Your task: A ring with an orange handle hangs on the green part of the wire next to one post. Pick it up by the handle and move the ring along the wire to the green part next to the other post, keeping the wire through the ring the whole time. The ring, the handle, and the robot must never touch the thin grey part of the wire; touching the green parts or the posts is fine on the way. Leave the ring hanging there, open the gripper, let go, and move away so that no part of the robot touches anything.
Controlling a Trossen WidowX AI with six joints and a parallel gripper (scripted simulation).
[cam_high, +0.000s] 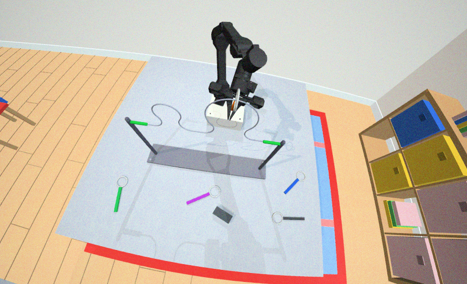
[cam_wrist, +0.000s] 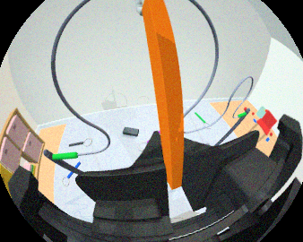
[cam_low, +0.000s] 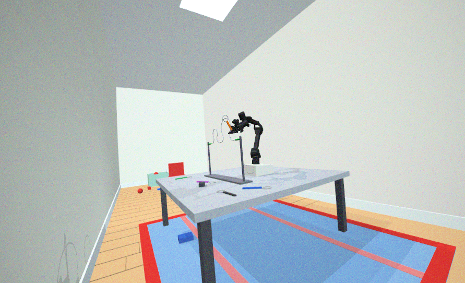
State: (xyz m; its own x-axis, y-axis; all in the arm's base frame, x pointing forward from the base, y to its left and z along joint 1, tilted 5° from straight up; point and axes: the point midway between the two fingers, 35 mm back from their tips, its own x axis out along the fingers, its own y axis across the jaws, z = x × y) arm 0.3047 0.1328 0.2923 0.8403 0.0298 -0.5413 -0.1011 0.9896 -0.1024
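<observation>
Right now my gripper tip is 90 mm below the orange-handled ring and 10 mm to the right of it. Round my gripper tip: blue-handled ring: 430 mm to the left, 380 mm below, 20 mm behind; then dark block: 380 mm below, 270 mm ahead, 90 mm to the left; then purple-handled ring: 380 mm below, 210 mm ahead, 10 mm to the right.
</observation>
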